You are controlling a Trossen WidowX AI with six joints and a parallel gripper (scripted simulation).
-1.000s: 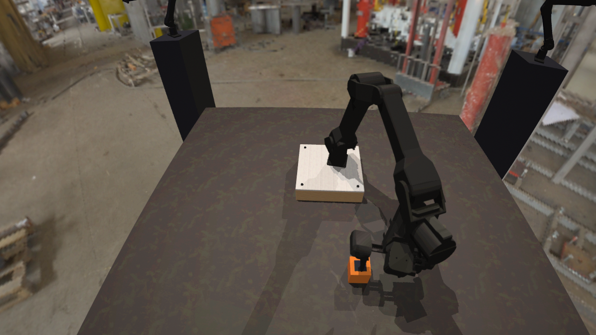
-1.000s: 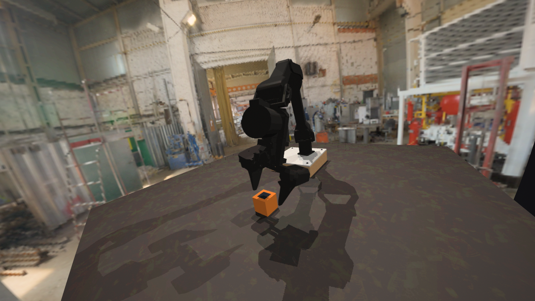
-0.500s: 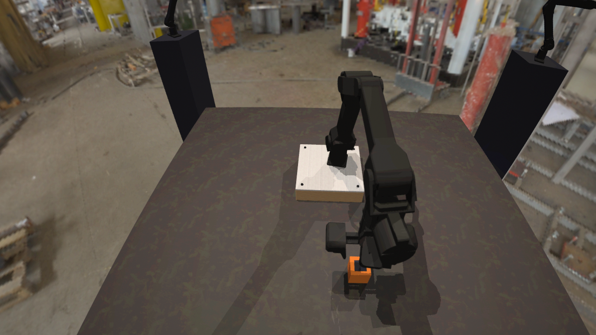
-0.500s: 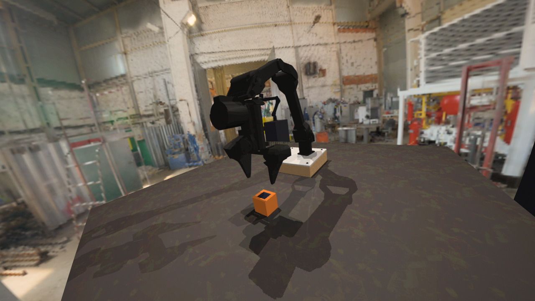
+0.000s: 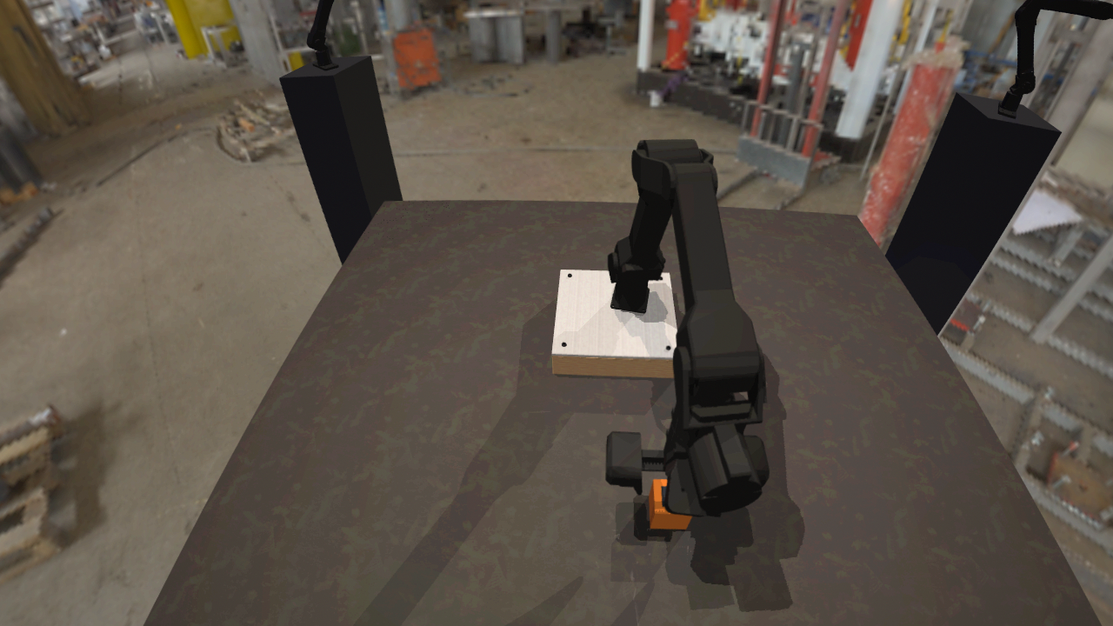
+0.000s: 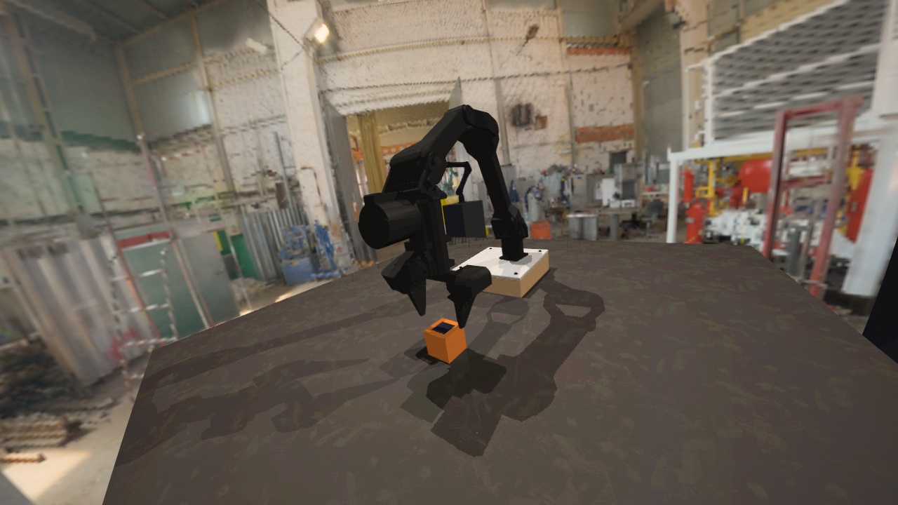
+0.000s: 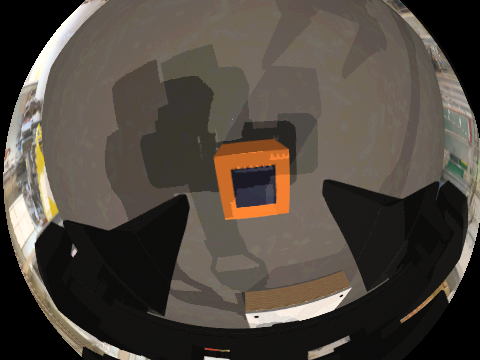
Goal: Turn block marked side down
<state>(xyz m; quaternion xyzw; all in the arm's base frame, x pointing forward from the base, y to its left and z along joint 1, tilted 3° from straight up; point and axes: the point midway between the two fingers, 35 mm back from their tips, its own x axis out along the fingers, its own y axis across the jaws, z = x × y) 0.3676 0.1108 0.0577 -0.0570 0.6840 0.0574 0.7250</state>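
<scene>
My gripper tip is 3 cm above the block.
</scene>
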